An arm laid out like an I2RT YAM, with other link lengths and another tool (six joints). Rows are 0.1 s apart.
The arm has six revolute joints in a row. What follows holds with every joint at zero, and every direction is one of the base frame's. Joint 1 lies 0.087 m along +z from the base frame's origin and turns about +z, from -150 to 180 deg. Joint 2 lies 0.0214 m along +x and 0.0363 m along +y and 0.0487 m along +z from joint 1 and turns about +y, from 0 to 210 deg. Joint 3 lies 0.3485 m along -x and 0.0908 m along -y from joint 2 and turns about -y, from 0 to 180 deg. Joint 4 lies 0.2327 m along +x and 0.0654 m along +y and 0.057 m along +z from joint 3 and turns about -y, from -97 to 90 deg. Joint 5 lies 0.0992 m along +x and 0.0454 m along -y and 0.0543 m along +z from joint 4 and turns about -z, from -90 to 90 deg. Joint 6 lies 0.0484 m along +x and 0.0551 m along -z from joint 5 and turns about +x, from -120 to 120 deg. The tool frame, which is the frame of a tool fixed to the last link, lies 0.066 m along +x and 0.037 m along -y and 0.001 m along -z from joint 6; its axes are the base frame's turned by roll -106.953, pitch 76.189 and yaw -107.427 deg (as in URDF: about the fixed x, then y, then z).
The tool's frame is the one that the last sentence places.
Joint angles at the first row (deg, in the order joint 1, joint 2, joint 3, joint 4, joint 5, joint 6):
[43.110 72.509 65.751 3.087 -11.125 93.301]
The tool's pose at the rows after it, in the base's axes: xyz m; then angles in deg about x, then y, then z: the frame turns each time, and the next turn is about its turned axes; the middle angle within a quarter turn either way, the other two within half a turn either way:
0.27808, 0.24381, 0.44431, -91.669, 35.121, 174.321
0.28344, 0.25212, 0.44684, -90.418, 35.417, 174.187
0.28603, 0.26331, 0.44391, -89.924, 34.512, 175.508
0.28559, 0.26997, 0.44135, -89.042, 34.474, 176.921
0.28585, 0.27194, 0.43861, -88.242, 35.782, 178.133
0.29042, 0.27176, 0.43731, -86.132, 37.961, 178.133
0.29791, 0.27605, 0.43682, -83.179, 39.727, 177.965
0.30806, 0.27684, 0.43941, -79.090, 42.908, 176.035
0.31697, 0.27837, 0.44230, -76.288, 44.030, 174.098
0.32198, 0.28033, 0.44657, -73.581, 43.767, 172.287
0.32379, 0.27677, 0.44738, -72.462, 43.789, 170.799
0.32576, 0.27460, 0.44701, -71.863, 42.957, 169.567
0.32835, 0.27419, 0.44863, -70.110, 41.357, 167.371
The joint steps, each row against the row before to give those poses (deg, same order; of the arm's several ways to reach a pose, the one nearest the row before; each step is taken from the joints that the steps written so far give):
[0.469 0.412 -2.705 5.892 3.911 3.067]
[0.517 1.436 0.561 1.864 0.805 0.778]
[0.710 1.571 -0.016 1.877 -0.185 1.664]
[0.761 0.622 -0.792 2.005 0.736 2.015]
[0.554 0.119 -1.096 1.727 1.876 1.743]
[0.023 0.342 -1.505 3.367 2.258 1.454]
[0.043 1.331 -1.143 4.528 1.950 1.864]
[-0.067 1.290 -0.916 4.858 3.420 0.894]
[-0.480 1.369 0.039 3.170 0.936 0.069]
[-0.384 0.989 0.005 2.940 -0.280 0.125]
[-0.558 -0.065 -0.586 1.350 -0.354 -0.599]
[-0.724 0.176 -0.518 1.350 -1.420 -0.657]
[-0.746 0.618 -0.630 2.953 -1.970 -0.770]

